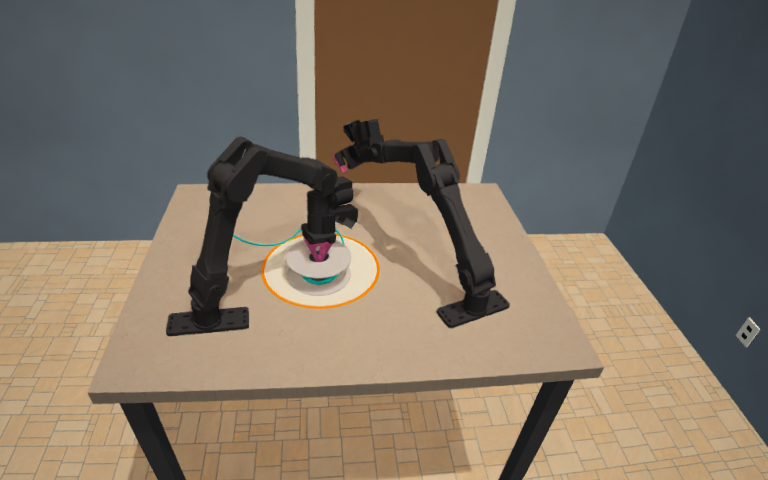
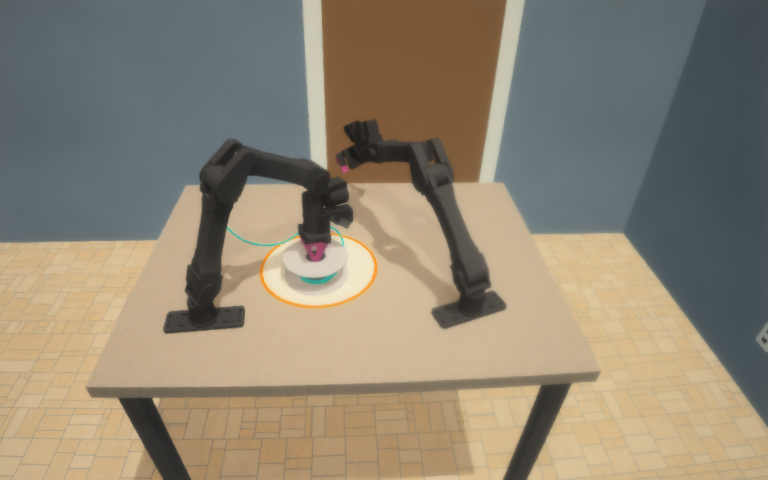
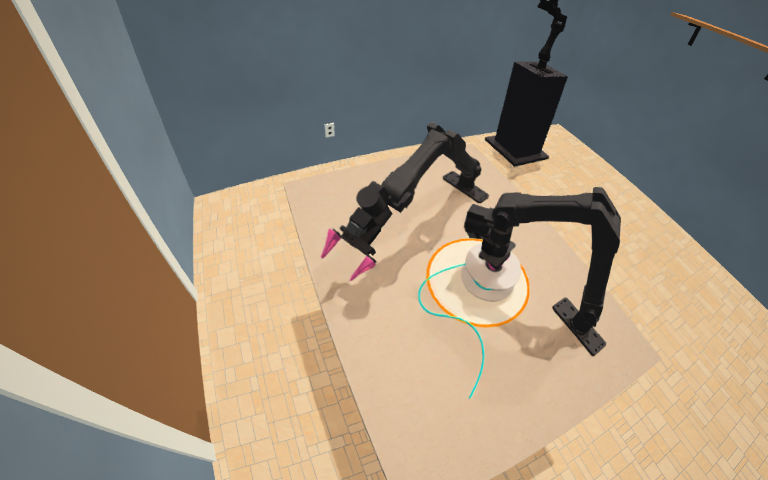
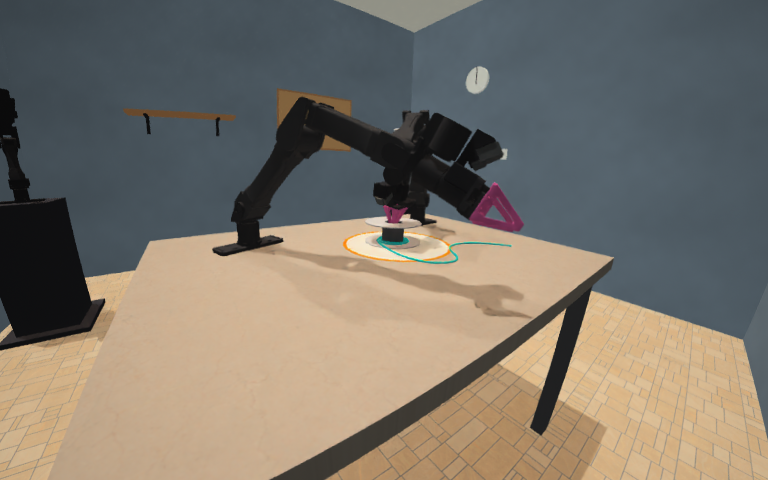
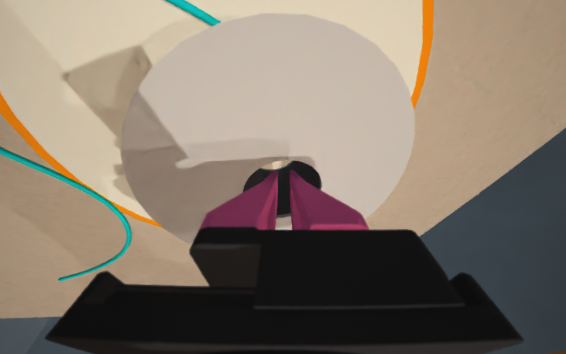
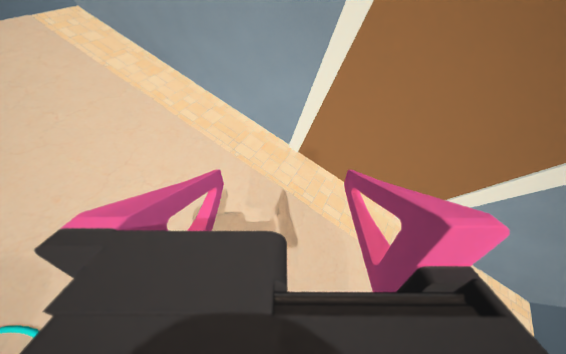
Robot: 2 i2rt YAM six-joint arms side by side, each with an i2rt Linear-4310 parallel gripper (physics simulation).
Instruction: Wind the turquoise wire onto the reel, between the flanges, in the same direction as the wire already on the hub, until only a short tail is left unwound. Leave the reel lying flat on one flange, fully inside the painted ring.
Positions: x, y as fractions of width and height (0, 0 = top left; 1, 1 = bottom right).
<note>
I see my left gripper (image 5: 0.50, 0.50), my right gripper (image 4: 0.67, 0.48) and a reel (image 3: 0.65, 0.59).
The reel is seen too in image 4 (image 4: 0.51, 0.48) and in image 5 (image 5: 0.43, 0.26). My right gripper shows as well in image 3 (image 3: 0.44, 0.56) and in image 6 (image 6: 0.50, 0.50). Image 6 does not show the reel: it is out of frame.
</note>
